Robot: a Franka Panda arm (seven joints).
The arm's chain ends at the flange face. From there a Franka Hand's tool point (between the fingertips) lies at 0.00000 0.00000 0.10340 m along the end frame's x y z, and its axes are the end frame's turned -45 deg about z.
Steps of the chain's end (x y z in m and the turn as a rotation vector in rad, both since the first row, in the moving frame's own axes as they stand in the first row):
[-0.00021, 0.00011, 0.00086, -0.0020, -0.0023, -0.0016]
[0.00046, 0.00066, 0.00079, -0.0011, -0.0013, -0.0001]
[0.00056, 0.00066, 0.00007, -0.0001, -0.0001, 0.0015]
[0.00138, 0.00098, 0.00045, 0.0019, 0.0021, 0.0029]
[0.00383, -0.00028, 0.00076, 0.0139, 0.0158, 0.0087]
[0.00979, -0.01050, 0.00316, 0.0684, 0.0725, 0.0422]
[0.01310, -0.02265, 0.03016, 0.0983, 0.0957, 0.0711]
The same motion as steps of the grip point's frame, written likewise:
[-0.00054, -0.00009, 0.00086, 0.0002, -0.0030, -0.0016]
[-0.00032, 0.00078, 0.00079, 0.0001, -0.0017, -0.0001]
[-0.00009, 0.00086, 0.00007, 0.0000, -0.0001, 0.0015]
[0.00058, 0.00168, 0.00045, -0.0001, 0.0028, 0.0029]
[0.00508, 0.00266, 0.00074, -0.0013, 0.0210, 0.0087]
[0.02462, 0.00001, 0.00265, -0.0029, 0.0996, 0.0422]
[0.03941, -0.00644, 0.02919, 0.0018, 0.1372, 0.0711]

